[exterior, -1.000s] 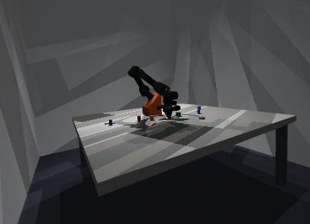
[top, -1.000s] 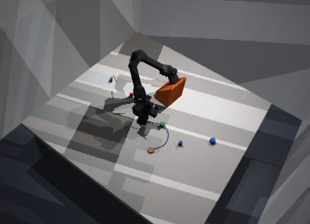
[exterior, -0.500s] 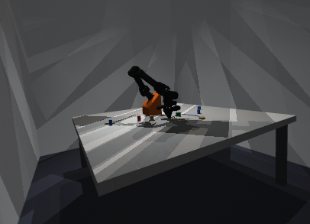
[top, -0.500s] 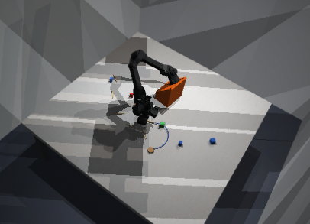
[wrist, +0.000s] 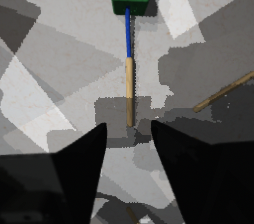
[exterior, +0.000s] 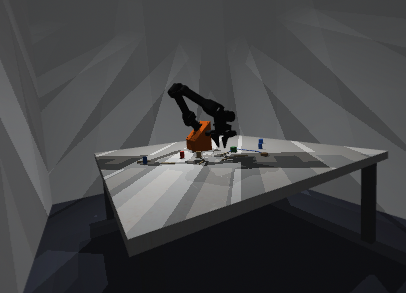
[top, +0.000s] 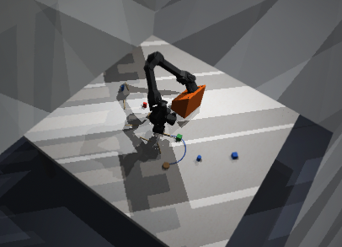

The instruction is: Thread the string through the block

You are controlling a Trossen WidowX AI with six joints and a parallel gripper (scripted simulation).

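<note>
My gripper tip is 1 cm past the thin wooden stick, 3 cm to the right of it and 4 cm above it. Round my gripper tip: small wooden cylinder: 4 cm behind, 13 cm to the right, 3 cm below; red piece: 8 cm behind, 22 cm to the right, 2 cm below; green block: 4 cm behind, 11 cm to the left, 3 cm below.
</note>
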